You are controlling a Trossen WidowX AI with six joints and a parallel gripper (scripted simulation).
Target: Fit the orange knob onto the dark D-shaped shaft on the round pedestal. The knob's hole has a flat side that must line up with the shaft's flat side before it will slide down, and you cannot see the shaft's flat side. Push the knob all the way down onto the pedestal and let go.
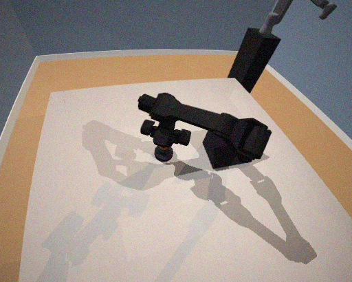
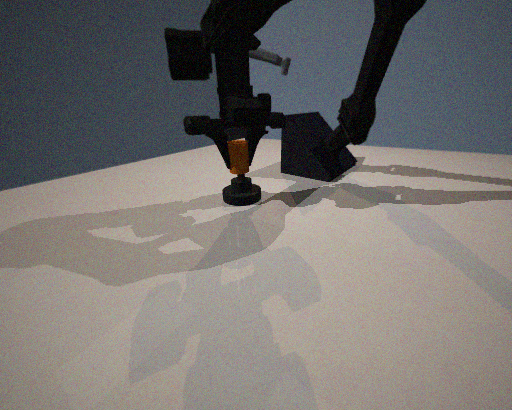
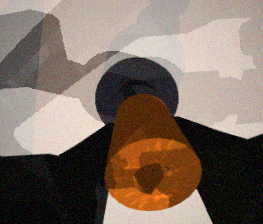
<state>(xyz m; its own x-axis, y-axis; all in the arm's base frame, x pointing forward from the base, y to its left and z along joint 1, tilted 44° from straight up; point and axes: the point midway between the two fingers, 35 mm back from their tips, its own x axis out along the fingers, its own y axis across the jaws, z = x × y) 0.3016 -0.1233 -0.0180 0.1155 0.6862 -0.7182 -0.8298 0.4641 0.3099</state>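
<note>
Now: the orange knob 2 cm above my gripper tip. The rest, counted from my gripper tip: round dark pedestal (4 cm below).
</note>
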